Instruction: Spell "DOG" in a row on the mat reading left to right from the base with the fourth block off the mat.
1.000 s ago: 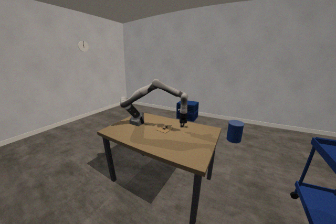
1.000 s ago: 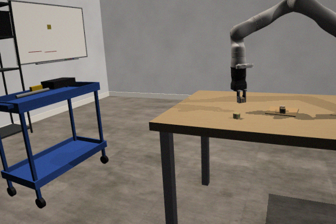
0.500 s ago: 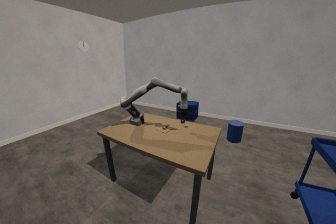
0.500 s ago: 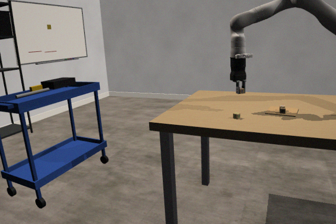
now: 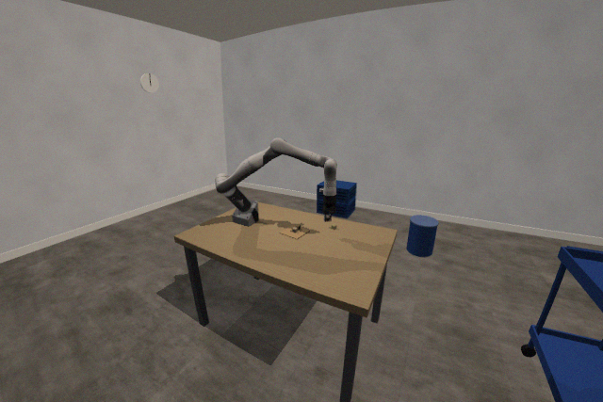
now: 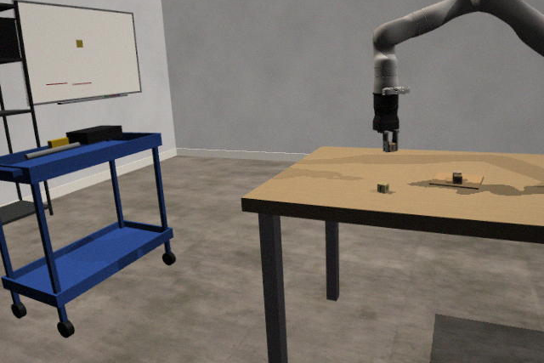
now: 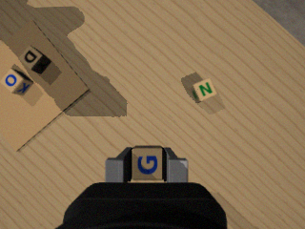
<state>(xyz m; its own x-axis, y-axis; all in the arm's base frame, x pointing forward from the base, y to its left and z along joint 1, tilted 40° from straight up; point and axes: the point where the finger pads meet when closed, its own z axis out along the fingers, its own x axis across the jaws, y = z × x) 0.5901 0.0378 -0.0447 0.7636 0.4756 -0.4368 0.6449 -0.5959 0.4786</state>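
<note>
My hand is 200 mm past the tan mat, 50 mm to the left of it and 110 mm above it.
</note>
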